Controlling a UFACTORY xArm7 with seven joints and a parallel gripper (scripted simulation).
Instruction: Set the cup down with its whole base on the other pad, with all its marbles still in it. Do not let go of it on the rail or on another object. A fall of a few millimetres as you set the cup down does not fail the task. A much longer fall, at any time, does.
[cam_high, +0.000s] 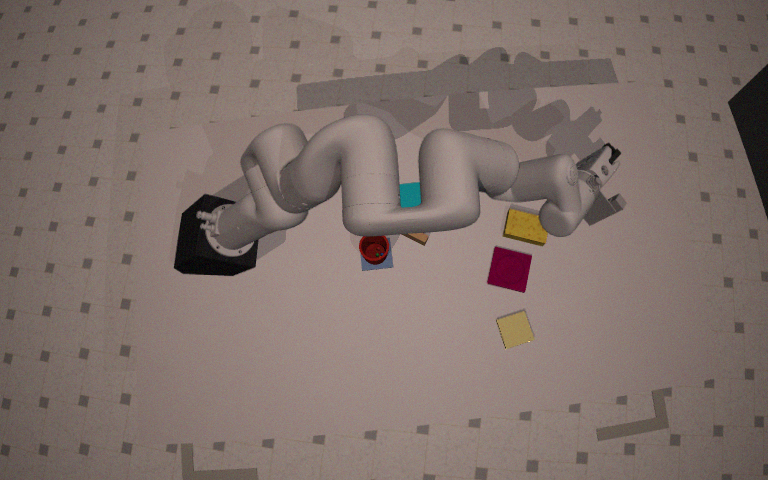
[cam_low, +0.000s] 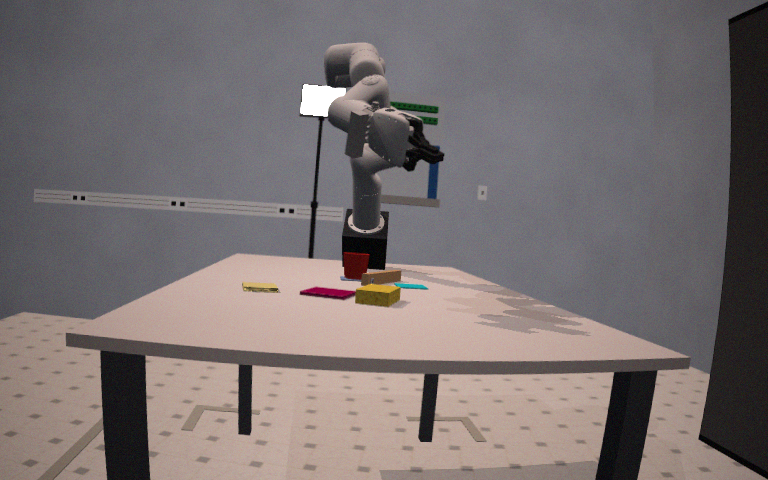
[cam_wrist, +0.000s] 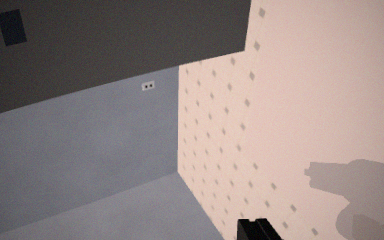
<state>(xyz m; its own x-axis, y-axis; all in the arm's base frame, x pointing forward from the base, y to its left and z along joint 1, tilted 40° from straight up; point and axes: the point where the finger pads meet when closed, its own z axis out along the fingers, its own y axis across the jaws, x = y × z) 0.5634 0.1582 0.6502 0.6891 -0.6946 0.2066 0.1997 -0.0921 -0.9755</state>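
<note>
Right now the red cup is 51 cm behind my hand, 28 cm below it and 16 cm to the right of it. The rest, counted from my hand: pale yellow square: 35 cm to the right, 30 cm below, 16 cm behind; wooden rail: 47 cm behind, 30 cm below, 8 cm to the right; yellow sponge block: 29 cm below, 12 cm behind, 8 cm to the right.
</note>
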